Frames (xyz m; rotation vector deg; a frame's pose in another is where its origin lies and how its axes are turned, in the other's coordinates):
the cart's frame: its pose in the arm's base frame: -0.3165 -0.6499 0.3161 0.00 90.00 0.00
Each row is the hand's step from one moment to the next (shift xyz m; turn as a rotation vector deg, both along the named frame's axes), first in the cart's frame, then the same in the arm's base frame.
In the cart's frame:
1: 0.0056 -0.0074 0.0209 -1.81 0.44 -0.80
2: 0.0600 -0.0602 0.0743 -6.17 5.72 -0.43
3: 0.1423 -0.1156 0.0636 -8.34 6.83 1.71
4: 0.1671 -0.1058 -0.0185 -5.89 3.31 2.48
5: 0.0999 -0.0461 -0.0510 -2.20 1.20 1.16
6: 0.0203 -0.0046 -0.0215 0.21 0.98 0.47
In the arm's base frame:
1: 0.0209 -0.0074 -0.0056 -0.80 0.44 1.81
2: 0.0743 -0.0602 -0.0600 -0.43 5.72 6.17
3: 0.0636 -0.1156 -0.1423 1.71 6.83 8.34
4: -0.0185 -0.1058 -0.1671 2.48 3.31 5.89
5: -0.0510 -0.0461 -0.0999 1.16 1.20 2.20
6: -0.0215 -0.0046 -0.0203 0.47 0.98 -0.21

